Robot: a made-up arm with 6 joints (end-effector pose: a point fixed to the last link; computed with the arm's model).
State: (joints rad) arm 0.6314 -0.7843 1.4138 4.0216 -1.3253 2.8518
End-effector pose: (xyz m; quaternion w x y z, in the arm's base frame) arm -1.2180 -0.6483 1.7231 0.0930 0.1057 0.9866 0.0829
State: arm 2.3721 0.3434 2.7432 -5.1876 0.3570 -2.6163
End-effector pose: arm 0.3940 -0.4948 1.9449 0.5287 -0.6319 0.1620 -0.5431
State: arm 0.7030 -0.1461 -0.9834 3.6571 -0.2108 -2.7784
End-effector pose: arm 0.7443 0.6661 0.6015 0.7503 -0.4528 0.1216 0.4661
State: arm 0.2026 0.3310 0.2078 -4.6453 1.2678 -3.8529
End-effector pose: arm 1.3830 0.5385 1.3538 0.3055 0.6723 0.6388 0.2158
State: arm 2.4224 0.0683 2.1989 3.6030 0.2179 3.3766
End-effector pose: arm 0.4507 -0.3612 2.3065 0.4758 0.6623 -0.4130 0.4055
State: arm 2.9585 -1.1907 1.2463 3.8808 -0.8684 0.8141
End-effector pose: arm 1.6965 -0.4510 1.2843 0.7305 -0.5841 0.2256 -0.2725
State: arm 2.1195 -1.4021 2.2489 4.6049 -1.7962 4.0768
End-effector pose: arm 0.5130 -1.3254 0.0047 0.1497 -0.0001 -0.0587 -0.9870
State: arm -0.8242 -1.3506 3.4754 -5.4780 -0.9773 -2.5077
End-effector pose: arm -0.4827 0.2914 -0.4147 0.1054 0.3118 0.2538 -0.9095
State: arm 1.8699 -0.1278 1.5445 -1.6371 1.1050 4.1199
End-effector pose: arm 0.3010 -0.1844 2.4012 0.8874 -0.3694 -0.2725 0.0418
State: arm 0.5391 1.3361 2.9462 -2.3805 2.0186 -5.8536
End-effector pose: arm 0.8666 0.3288 1.5387 0.1719 0.9577 -0.0591 -0.2231
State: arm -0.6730 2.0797 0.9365 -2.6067 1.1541 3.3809
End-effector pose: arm 0.9506 -0.9138 -0.9030 0.3748 -0.0037 0.9269 -0.0213
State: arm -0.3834 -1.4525 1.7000 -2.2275 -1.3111 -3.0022
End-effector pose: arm -1.5466 0.8398 0.2356 0.6339 0.3539 0.6262 0.2842
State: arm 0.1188 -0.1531 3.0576 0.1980 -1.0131 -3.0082
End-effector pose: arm -1.0862 -0.1736 1.2922 0.0728 -0.4625 0.1163 -0.8759
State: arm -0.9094 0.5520 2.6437 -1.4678 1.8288 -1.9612
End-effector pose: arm -0.2310 -0.1130 1.8920 0.3645 0.0143 0.3374 -0.8678
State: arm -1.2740 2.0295 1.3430 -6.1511 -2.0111 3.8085
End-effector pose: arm 0.4185 -1.4750 -0.4593 0.4576 -0.3199 -0.1119 0.8220
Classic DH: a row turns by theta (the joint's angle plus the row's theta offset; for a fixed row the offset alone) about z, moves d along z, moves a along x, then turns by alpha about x. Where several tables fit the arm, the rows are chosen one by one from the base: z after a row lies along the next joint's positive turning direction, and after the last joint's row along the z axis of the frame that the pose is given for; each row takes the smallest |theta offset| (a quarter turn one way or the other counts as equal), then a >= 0, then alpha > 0; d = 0 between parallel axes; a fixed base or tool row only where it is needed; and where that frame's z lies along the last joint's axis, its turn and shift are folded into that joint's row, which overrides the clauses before.
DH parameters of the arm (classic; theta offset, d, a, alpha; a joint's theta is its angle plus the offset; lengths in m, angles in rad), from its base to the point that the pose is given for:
joint 1: 0 0.4925 0.1306 -1.5708
joint 2: -1.5708 0 0.8609 3.1416
joint 3: 0 0 0.1929 -1.5708
joint 4: 0 -0.9608 0 1.5708
joint 5: 0 0 0 -1.5708
joint 6: 1.5708 -0.2617 0 1.5708
tool (fixed): -1.5708 0 0 0

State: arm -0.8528 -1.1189 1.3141 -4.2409 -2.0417 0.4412
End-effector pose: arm -1.1286 0.9762 1.1895 0.2806 0.3860 -0.1231 -0.8701
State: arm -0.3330 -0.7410 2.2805 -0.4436 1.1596 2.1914
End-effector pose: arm -1.5054 0.4117 0.8487 0.2148 -0.3939 0.6181 0.6455
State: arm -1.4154 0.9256 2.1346 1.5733 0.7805 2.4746
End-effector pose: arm 0.3436 -1.0033 2.1508 0.7969 0.4818 -0.3443 0.1196
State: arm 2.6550 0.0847 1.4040 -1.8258 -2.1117 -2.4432
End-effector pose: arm -0.2494 -0.1136 2.2125 0.0275 -0.6742 0.6732 0.3025
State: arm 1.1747 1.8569 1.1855 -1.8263 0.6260 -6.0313
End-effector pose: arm 0.8972 1.7609 -0.3594 0.8325 0.4160 0.3656 -0.0136
